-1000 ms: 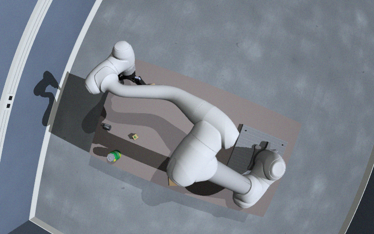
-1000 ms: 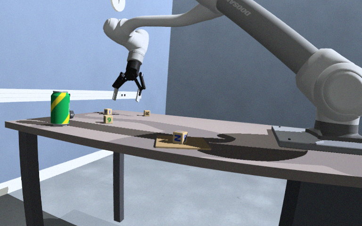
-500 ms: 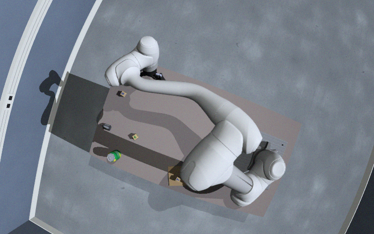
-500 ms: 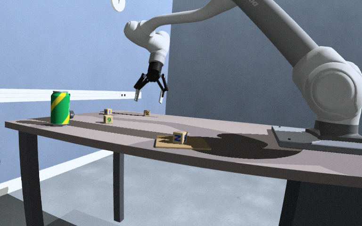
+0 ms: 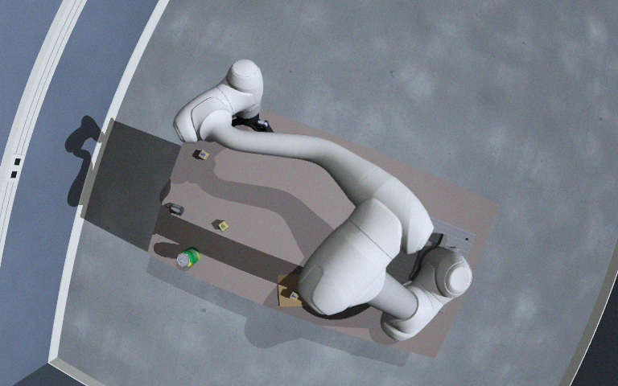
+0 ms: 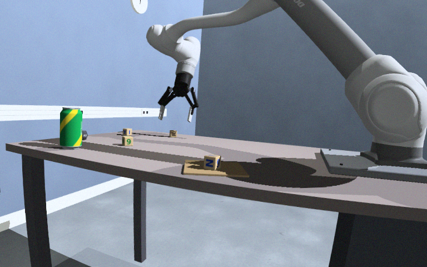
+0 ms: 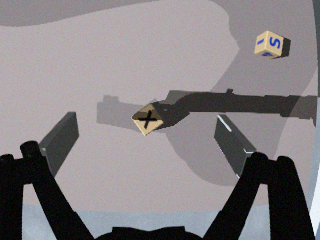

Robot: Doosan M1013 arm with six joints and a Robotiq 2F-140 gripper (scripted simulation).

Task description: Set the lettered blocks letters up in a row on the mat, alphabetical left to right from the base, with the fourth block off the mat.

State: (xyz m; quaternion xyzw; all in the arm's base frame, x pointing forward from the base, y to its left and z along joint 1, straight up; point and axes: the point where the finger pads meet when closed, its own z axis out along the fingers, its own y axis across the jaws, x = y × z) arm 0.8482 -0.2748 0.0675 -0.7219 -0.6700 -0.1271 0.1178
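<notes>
My hand is 55 cm to the right of the wooden block, 32 cm past it and 7 cm above it. Also, from my hand: yellow can (52 cm to the left, 13 cm ahead, 2 cm below); tan mat (53 cm to the left, 33 cm behind, 8 cm below); small dark object (35 cm to the left, 25 cm ahead, 7 cm below).
</notes>
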